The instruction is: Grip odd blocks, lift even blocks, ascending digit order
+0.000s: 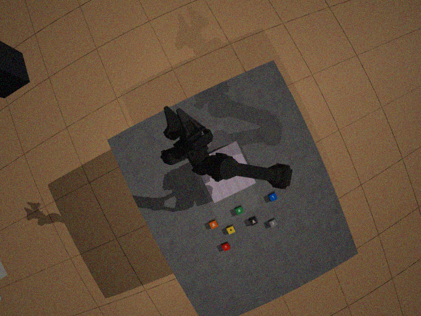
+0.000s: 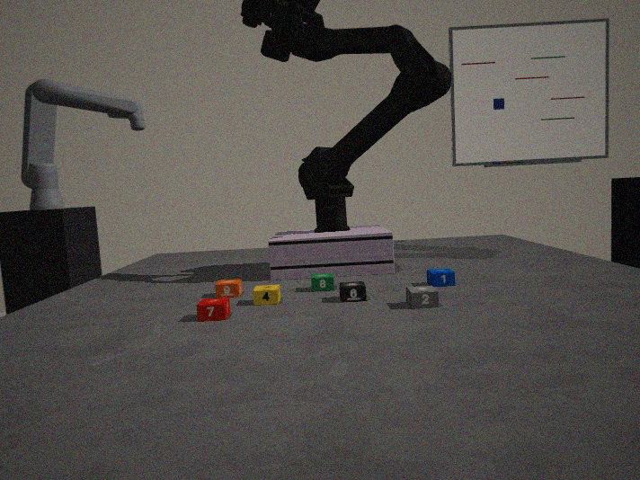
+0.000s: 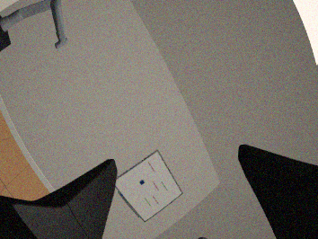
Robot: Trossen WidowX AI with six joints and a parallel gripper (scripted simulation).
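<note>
Now: the blue 1 block 440 mm ahead of my gripper tip, 230 mm to the left of it and 540 mm below it. Round my gripper tip: yellow 4 block: 500 mm ahead, 10 mm to the right, 540 mm below; orange 9 block: 440 mm ahead, 70 mm to the right, 540 mm below; green 8 block: 430 mm ahead, 60 mm to the left, 540 mm below.
</note>
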